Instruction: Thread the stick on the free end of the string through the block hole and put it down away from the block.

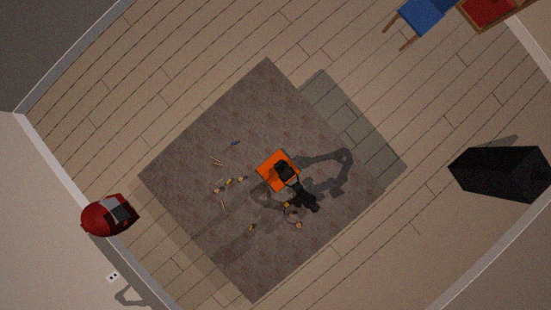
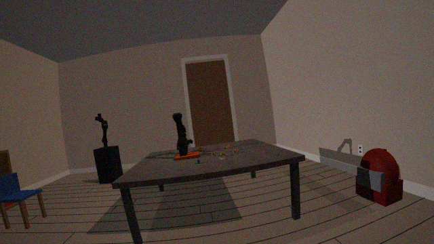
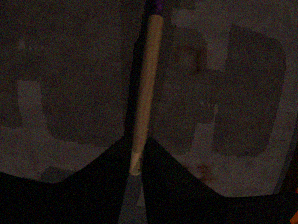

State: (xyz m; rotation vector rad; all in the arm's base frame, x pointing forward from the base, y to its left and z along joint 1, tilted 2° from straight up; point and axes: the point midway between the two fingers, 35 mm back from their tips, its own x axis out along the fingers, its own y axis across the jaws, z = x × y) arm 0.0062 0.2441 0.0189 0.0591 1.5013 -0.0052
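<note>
Right now the thin wooden stick is 40 mm ahead of my gripper tip and 10 mm above it. Round my gripper tip: purple string 60 mm ahead, 10 mm above; round wooden button 150 mm ahead, 170 mm to the left, 10 mm above; blue piece 140 mm ahead, 570 mm to the right, 10 mm above.
</note>
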